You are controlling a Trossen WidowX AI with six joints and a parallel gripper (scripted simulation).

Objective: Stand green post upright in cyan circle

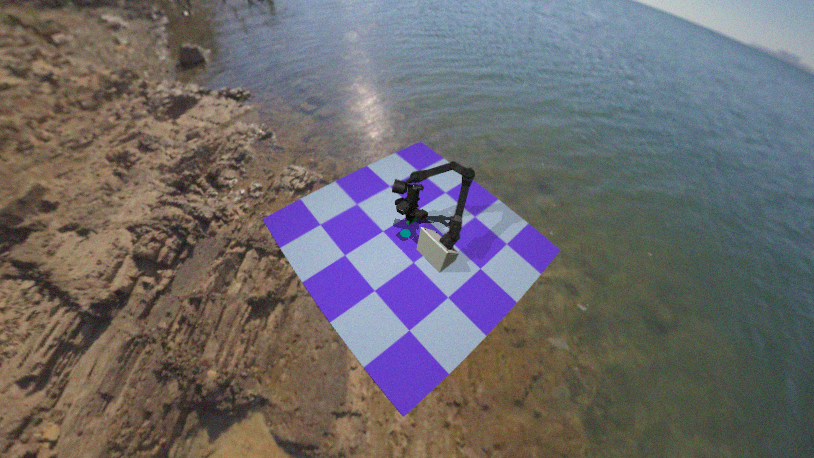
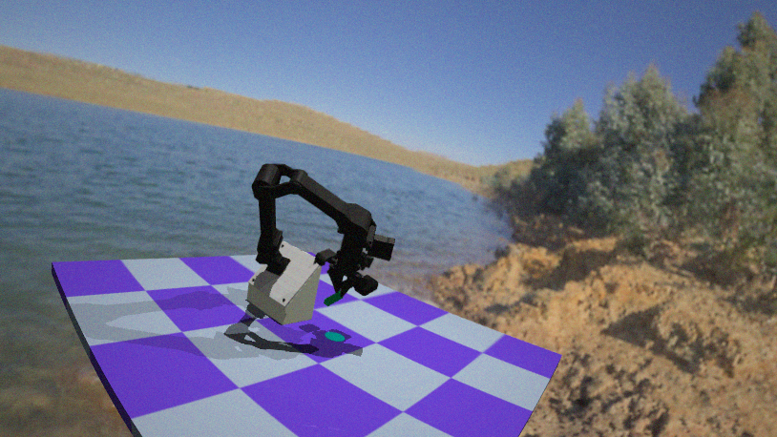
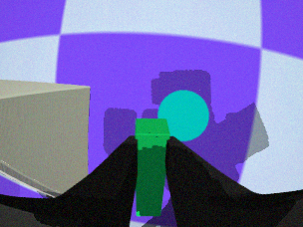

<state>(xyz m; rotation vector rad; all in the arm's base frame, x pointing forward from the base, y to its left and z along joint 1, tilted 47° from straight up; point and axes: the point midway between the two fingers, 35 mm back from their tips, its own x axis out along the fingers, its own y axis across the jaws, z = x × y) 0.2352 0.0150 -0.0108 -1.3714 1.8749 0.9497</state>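
My gripper tip is 20 mm short of the cyan circle, 10 mm to the left of it and 130 mm above it. Round my gripper tip: green post (20 mm to the right, 10 mm below).
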